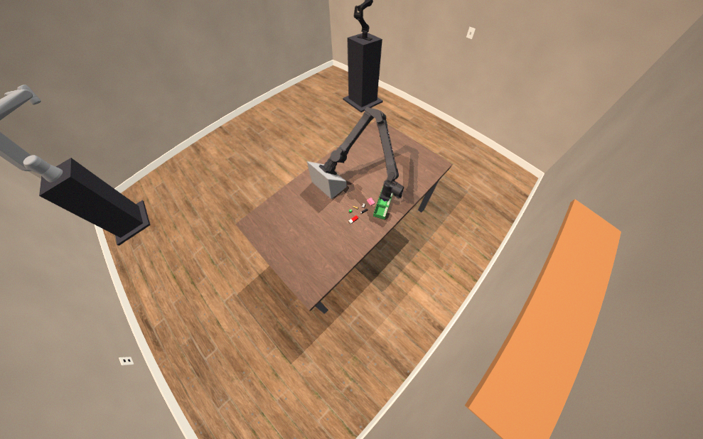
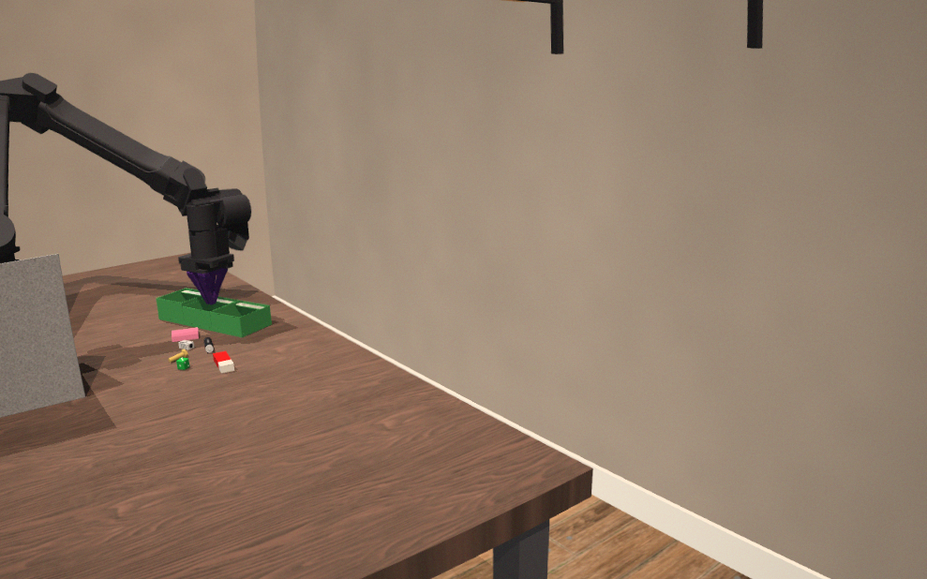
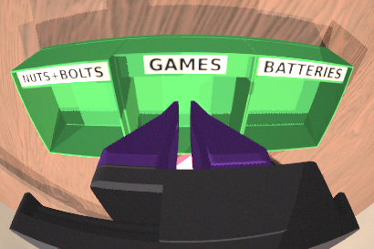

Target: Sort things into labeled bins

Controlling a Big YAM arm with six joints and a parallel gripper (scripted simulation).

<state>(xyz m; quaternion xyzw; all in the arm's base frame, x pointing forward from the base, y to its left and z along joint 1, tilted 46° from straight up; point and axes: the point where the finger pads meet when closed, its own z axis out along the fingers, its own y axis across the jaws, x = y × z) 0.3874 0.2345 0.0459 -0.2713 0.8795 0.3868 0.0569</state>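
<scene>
Now: hand 20 mm above the green three-part bin. From my hand the other things lie so: black battery: 40 mm behind, 160 mm to the right, 40 mm below; pink pad: 70 mm behind, 70 mm to the right, 40 mm below; white piece: 80 mm behind, 130 mm to the right, 40 mm below.
</scene>
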